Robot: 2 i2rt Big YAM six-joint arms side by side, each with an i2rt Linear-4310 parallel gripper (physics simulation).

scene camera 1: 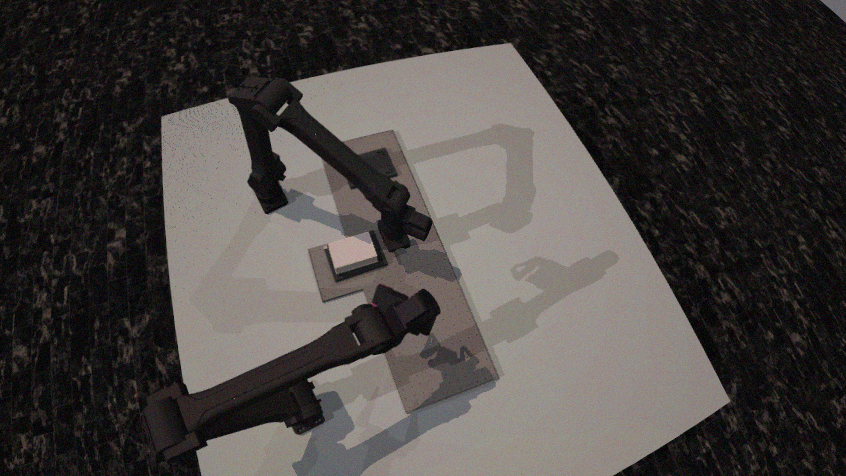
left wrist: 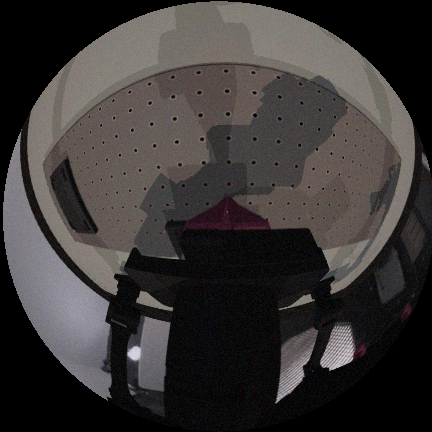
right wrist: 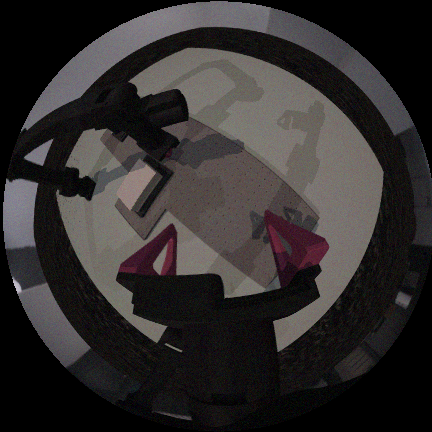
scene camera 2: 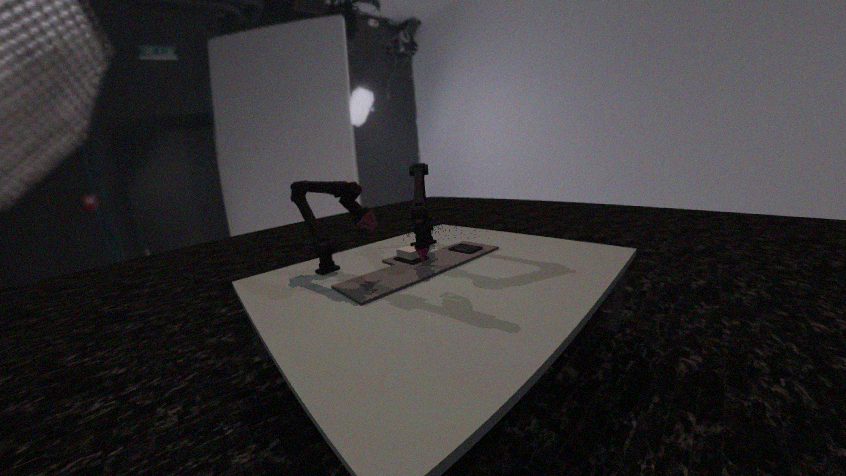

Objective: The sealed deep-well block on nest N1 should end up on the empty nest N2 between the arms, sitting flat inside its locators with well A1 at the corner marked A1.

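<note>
The pale block (scene camera 1: 352, 253) (scene camera 2: 408, 252) (right wrist: 136, 187) sits, looking level, in the dark nest between the arms (scene camera 1: 362, 272) (right wrist: 161, 186). The corner mark and well A1 cannot be read. The other dark nest (scene camera 1: 381, 161) (scene camera 2: 465, 247) (left wrist: 72, 197) is empty. My left gripper (scene camera 1: 397, 244) (scene camera 2: 421, 255) (left wrist: 227, 201) (right wrist: 169, 155) is shut and empty, low over the plate beside the block's nest; its own body hides the block in the left wrist view. My right gripper (scene camera 2: 367, 220) (right wrist: 218, 221) is wide open and empty, raised above the work area; its fingers are mostly hidden in scene camera 1.
The perforated baseplate (scene camera 1: 458, 313) (left wrist: 165, 135) (right wrist: 225, 195) lies on the white table (scene camera 1: 562, 236) (scene camera 2: 443, 367) and carries both nests. The left forearm crosses over near the empty nest in scene camera 1. Arm shadows fall over the plate and table.
</note>
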